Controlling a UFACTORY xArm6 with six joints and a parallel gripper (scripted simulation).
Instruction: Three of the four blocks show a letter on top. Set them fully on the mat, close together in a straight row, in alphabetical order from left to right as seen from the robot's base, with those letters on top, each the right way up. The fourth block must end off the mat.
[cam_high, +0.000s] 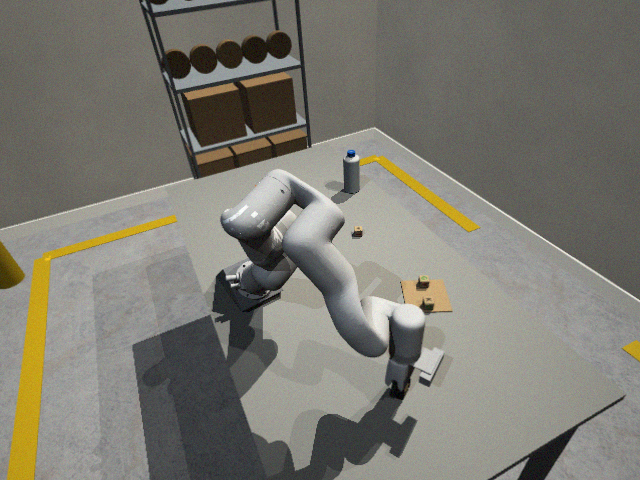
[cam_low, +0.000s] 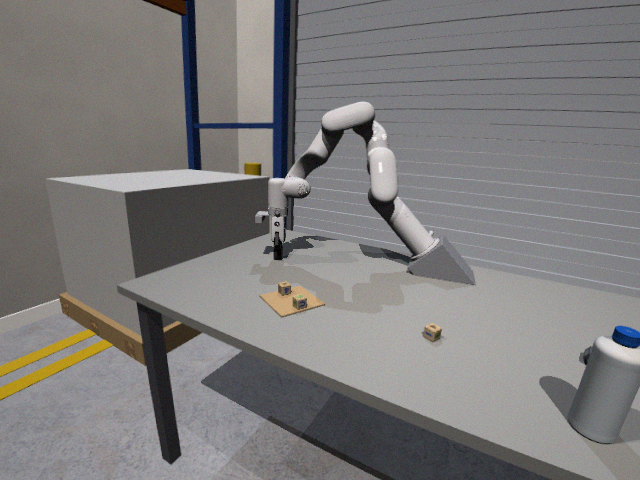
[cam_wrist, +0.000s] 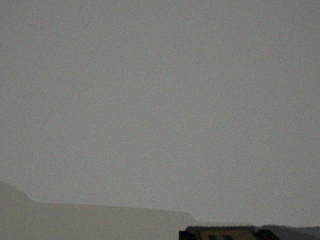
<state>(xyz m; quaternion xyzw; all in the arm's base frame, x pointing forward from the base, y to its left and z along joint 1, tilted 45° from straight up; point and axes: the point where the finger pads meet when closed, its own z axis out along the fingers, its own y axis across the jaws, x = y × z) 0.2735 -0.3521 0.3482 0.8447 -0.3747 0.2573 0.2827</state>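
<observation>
My hand is 270 mm to the right of the mat, 240 mm short of it and 20 mm above it. The rest, counted from my hand: orange meter: 1130 mm to the left, 60 mm behind, 10 mm below; then white bottle: 970 mm to the left, 290 mm ahead, 60 mm above; then dark object: 990 mm to the left, 50 mm ahead, 10 mm below.
</observation>
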